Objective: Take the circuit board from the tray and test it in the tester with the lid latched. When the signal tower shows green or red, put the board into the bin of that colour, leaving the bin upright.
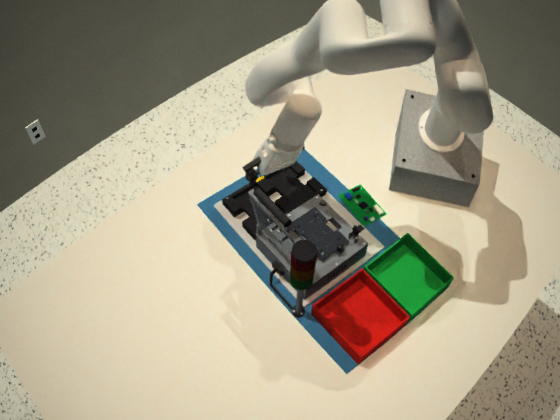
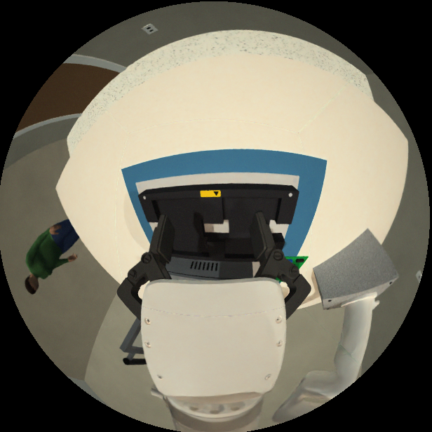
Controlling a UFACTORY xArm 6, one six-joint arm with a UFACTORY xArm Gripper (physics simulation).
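Places are measured from the arm's base along level axes (x ahead, y left, z up), in centimetres.
Pixels of known places: gripper, fingertip midpoint: [image 1: 265, 173]; arm's base at its link origin: [image 1: 441, 130].
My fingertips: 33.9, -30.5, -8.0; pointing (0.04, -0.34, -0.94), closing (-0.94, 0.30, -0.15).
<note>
For each thing: its top centre in the pictures, then the offset to it from my fingertips, as dx, dy, dz. "spot": a spot on its surface instead. Level surfaces: height alone.
- green circuit board at its top centre: [image 1: 362, 202] -10.6, +22.2, -4.9
- grey tester at a spot on its surface: [image 1: 320, 235] spot: +7.1, +21.1, +0.8
- wide black plate at a spot on its surface: [image 1: 287, 192] spot: -1.4, +5.8, -4.3
- signal tower at a spot on its surface: [image 1: 303, 265] spot: +24.3, +27.8, +18.3
- red bin at its top centre: [image 1: 362, 311] +16.2, +38.5, -1.4
- green bin at its top centre: [image 1: 410, 272] +1.7, +42.3, -1.4
- raised bar at its top centre: [image 1: 280, 198] +17.4, +17.6, +22.0
- black cable at a spot on its surface: [image 1: 272, 285] spot: +20.9, +18.3, -5.3
- blue-bordered mat at its surface level: dz -5.9
The green circuit board [image 1: 362, 204] [image 2: 299, 262] lies at the mat's right edge, beside the grey tester [image 1: 320, 235] [image 2: 205, 267]. A tray under it cannot be made out. The tester's dark nest shows uncovered. A wide black plate [image 1: 287, 192] [image 2: 182, 230], apparently the lid folded open, lies at the tester's back with a yellow label. My gripper [image 1: 264, 175] [image 2: 211, 221] is open and empty above this plate. The signal tower [image 1: 303, 265] shows dull red, amber and green bands, none clearly lit. The red bin [image 1: 362, 317] and green bin [image 1: 410, 275] stand upright.
A raised bar [image 1: 270, 205] on grey arms stands by the tester's back left. A black cable [image 1: 272, 285] runs to the tower's foot. A blue-bordered mat [image 1: 327, 350] [image 2: 225, 161] lies under the setup. The robot's grey base block [image 1: 435, 175] [image 2: 355, 270] stands to the right.
</note>
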